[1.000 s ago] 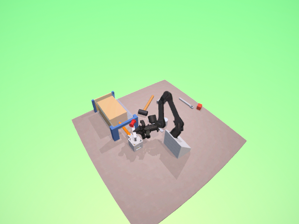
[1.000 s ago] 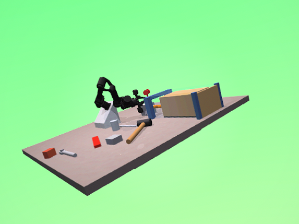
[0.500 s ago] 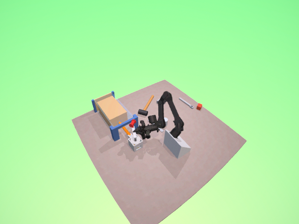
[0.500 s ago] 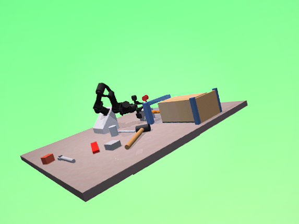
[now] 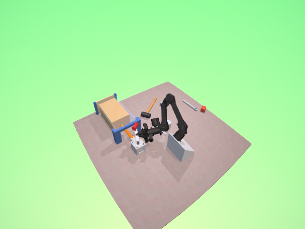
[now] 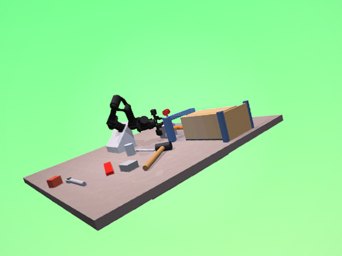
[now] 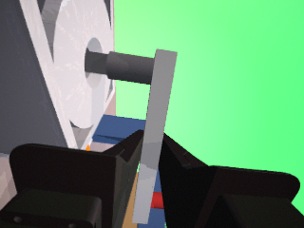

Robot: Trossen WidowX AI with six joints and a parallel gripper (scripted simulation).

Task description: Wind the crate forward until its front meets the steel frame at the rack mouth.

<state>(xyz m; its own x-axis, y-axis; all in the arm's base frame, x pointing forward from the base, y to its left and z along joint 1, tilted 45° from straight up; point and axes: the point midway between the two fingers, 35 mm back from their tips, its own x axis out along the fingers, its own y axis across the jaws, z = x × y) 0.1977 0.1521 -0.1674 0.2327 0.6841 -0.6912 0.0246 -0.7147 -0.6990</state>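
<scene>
Right now my gripper tip is 10 mm short of the winch handle, 10 mm to the left of it and 10 mm below it. The rest, counted from my gripper tip: flat steel bar: 70 mm ahead, 270 mm to the right, 130 mm below; then white winch: 60 mm behind, 100 mm below; then red grip: 50 mm ahead, 30 mm to the right, 40 mm above.
</scene>
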